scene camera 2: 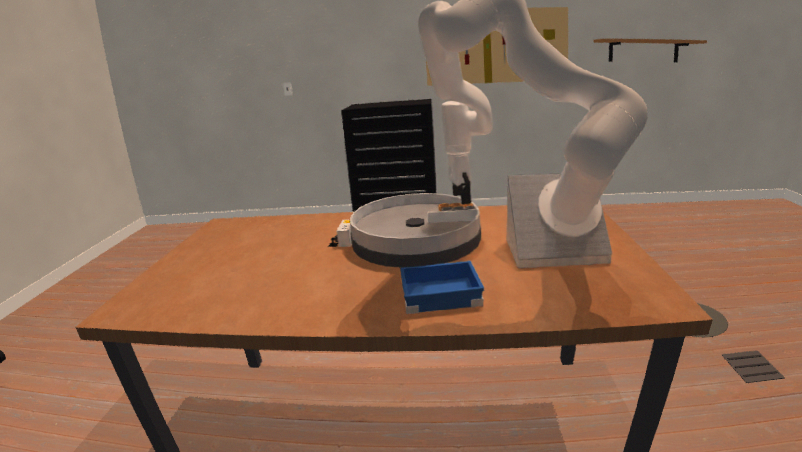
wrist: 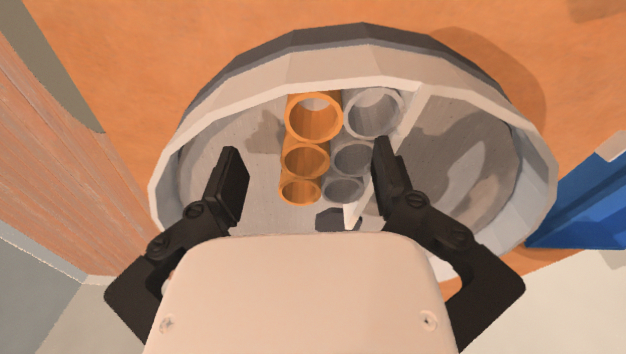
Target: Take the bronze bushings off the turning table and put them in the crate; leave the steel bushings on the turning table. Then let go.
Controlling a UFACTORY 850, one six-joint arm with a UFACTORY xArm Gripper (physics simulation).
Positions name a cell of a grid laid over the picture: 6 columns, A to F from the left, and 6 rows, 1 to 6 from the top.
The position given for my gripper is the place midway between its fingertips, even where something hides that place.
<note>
In view: my gripper (scene camera 2: D3), a blue crate (scene camera 2: D4) and a round grey turning table (scene camera 2: D4).
My gripper shows as well in the wrist view (wrist: C3). The round grey turning table shows as well in the wrist view (wrist: E3).
</note>
